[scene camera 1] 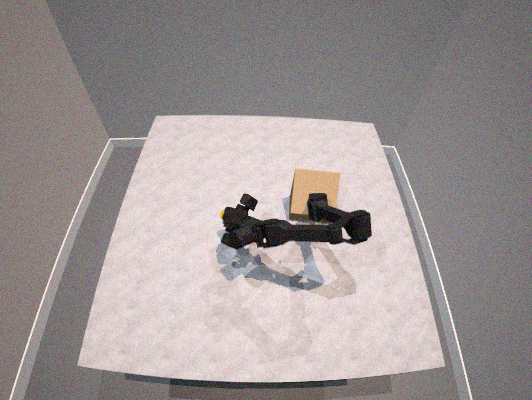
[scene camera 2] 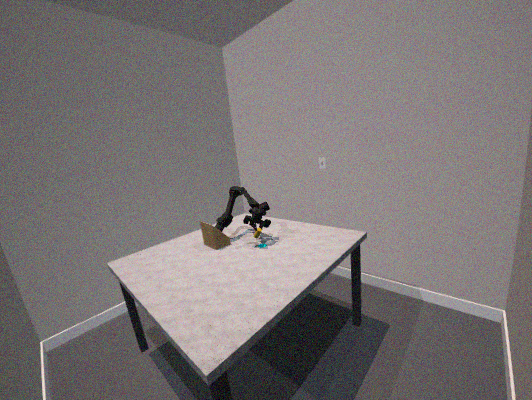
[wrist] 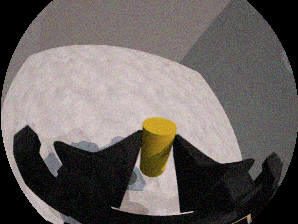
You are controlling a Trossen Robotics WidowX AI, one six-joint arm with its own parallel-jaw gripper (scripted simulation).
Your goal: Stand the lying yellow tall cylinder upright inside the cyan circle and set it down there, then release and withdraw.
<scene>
gripper: holds a yellow tall cylinder [wrist: 158, 134]
</scene>
